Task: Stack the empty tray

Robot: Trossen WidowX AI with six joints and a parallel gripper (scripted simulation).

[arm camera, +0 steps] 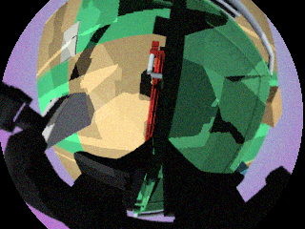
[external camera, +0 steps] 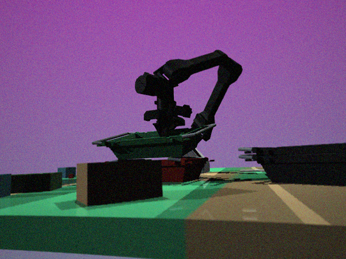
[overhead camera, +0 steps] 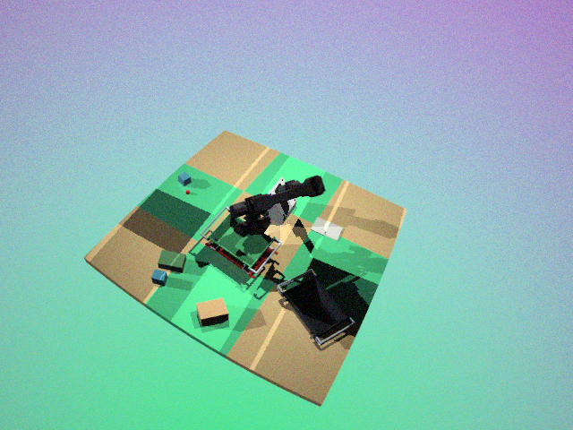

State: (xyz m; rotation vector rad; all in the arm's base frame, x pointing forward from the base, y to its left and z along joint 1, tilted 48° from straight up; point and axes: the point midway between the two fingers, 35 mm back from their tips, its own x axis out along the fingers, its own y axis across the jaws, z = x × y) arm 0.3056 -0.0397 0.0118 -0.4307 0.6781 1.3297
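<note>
The green tray lies 7 cm ahead of my gripper tip, 2 cm above it and 1 cm to the right of it. From my gripper tip the other things lie so: brown box 41 cm ahead, 8 cm below, 2 cm to the left; flat green block 27 cm to the right, 27 cm ahead, 9 cm below; white flat plate 31 cm behind, 30 cm to the left, 10 cm below.
</note>
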